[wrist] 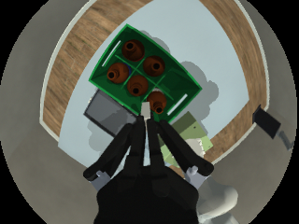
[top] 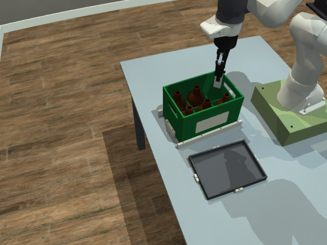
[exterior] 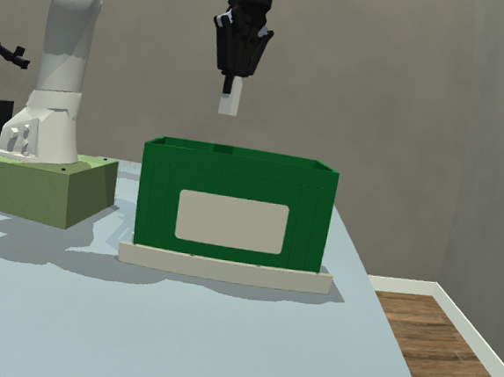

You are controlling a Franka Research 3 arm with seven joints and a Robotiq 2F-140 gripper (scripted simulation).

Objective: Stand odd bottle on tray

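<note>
My gripper is now 4 cm short of the green crate, 4 cm to the left of it and 18 cm above it. Round my hand: dark tray: 2 cm ahead, 23 cm to the left, 25 cm below; then bottle: 5 cm ahead, 8 cm to the right, 17 cm below.
</note>
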